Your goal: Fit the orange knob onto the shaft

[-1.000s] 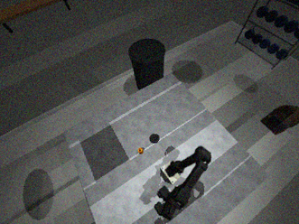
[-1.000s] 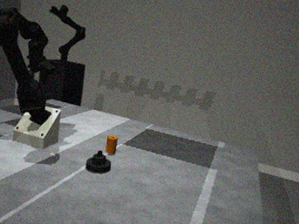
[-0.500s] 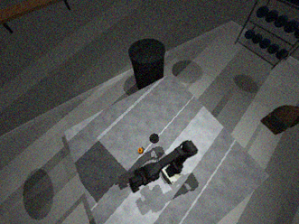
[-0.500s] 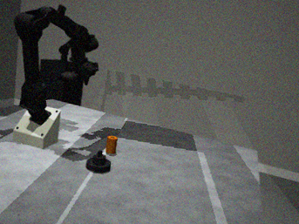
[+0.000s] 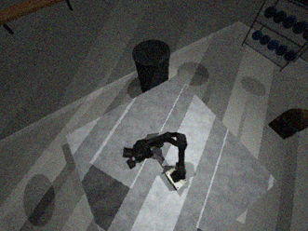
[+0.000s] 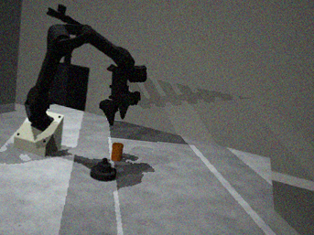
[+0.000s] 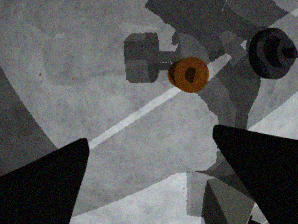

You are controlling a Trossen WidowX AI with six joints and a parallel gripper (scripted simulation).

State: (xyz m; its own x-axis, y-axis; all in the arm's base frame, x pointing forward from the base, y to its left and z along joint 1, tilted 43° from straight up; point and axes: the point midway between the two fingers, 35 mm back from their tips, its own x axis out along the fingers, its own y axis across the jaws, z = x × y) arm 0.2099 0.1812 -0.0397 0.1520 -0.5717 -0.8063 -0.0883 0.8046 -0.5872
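Right now the orange knob is 10 cm below my gripper tip, 4 cm to the right of it and 4 cm ahead of it. From my gripper tip the other things lie so: round pedestal 20 cm to the right, 10 cm below, 9 cm ahead.
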